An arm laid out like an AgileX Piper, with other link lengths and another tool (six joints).
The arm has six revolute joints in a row. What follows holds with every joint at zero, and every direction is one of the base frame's. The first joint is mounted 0.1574 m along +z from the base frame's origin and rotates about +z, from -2.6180 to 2.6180 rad. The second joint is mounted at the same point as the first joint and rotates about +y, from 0.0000 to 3.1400 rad. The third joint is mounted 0.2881 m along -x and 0.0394 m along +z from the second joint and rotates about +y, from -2.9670 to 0.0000 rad. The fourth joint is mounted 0.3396 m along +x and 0.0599 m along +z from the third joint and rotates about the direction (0.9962, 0, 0.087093), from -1.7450 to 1.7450 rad. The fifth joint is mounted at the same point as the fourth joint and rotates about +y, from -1.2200 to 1.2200 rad. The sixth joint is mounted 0.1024 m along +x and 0.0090 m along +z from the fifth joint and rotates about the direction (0.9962, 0, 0.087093), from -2.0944 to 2.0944 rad. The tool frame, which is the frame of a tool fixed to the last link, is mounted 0.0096 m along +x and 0.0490 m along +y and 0.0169 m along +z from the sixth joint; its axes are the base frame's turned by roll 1.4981, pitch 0.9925 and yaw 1.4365 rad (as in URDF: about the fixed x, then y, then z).
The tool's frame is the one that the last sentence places.
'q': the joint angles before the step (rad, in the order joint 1, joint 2, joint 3, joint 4, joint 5, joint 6). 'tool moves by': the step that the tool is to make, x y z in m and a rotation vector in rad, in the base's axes. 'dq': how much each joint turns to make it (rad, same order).
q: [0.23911, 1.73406, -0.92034, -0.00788, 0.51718, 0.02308]
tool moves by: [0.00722, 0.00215, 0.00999, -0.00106, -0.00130, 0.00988]
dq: [0.00000, 0.00219, -0.03853, 0.00410, 0.03528, -0.01342]
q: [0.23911, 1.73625, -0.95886, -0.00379, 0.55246, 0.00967]
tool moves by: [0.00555, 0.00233, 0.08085, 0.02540, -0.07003, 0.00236]
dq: [0.00002, -0.13252, -0.08948, 0.01373, 0.14796, -0.01012]
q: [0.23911, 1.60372, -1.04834, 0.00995, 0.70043, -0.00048]
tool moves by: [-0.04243, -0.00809, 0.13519, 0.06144, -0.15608, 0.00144]
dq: [0.00000, -0.28647, -0.07275, 0.02491, 0.19314, -0.00492]
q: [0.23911, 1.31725, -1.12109, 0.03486, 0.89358, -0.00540]
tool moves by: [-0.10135, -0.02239, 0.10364, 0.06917, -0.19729, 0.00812]
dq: [0.00003, -0.36785, 0.02324, 0.02134, 0.13671, -0.00067]
